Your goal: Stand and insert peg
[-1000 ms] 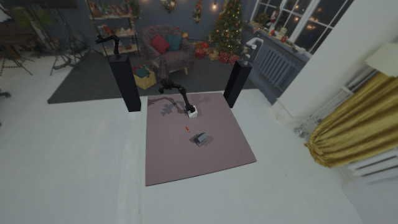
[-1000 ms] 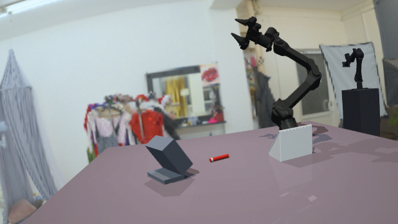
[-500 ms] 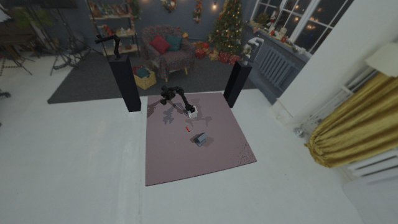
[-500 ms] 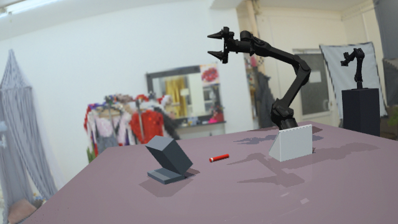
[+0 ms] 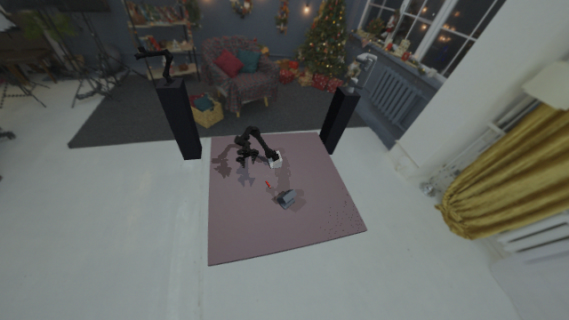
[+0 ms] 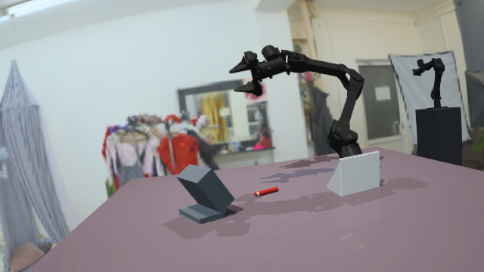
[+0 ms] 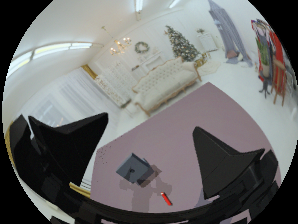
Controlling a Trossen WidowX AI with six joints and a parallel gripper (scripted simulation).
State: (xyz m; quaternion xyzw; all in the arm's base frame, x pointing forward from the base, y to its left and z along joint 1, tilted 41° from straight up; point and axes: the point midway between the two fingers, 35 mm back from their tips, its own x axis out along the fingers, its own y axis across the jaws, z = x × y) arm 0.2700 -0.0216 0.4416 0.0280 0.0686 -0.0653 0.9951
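My gripper tip is 4 cm past the red peg, 19 cm to the right of it and 37 cm above it. The rest, counted from my gripper tip: grey sloped panel 13 cm ahead, 31 cm to the left, 30 cm below.
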